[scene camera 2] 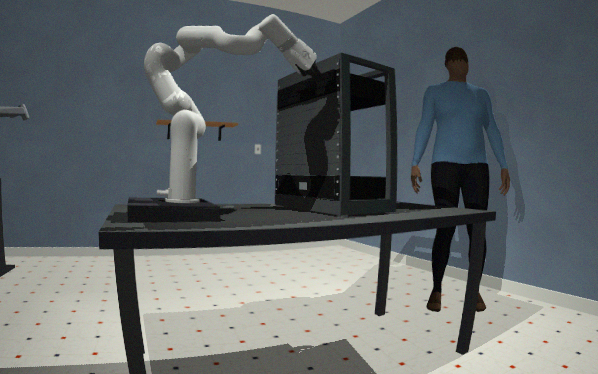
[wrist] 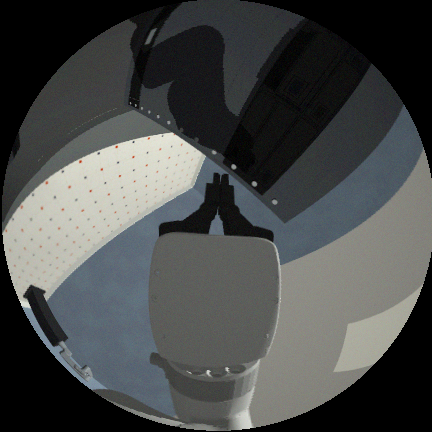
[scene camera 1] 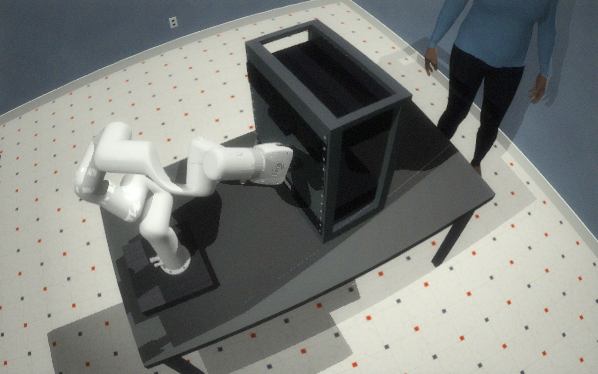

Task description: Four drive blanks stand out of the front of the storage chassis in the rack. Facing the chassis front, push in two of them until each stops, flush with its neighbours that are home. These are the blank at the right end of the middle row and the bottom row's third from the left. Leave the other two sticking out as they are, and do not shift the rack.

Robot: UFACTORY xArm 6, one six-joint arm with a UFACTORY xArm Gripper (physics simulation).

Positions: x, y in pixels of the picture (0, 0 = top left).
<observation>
my gripper: scene camera 2; wrist 219, 181; scene camera 1
rack: scene camera 2 313, 129; wrist; scene camera 1
same spot on rack: (wrist: 287, 117) = (scene camera 1: 298, 130)
same spot on my gripper: (scene camera 2: 313, 71) = (scene camera 1: 289, 171)
</observation>
